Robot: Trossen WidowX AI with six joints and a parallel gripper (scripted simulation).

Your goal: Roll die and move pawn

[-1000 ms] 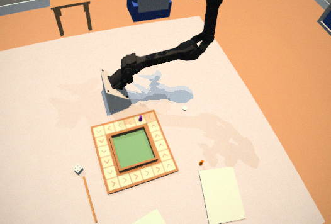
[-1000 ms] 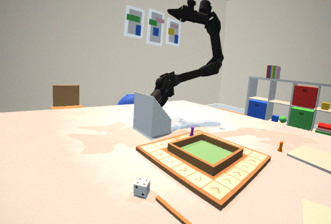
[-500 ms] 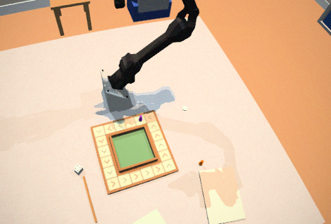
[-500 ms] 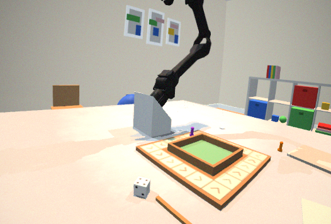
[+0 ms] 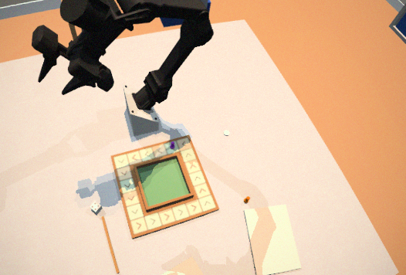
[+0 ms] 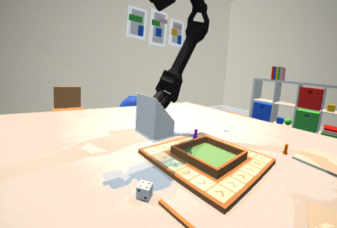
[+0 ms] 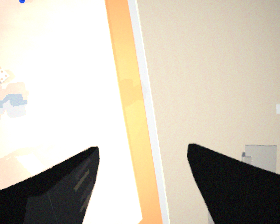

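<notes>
Now: gripper tip 140 mm short of the white die, 30 mm to the left of it and 420 mm above it. The rest, counted from my gripper tip: green dice tray (150 mm ahead, 200 mm to the left, 430 mm below); then white disc (70 mm ahead, 490 mm to the left, 430 mm below); then purple pawn (40 mm ahead, 280 mm to the left, 410 mm below).
</notes>
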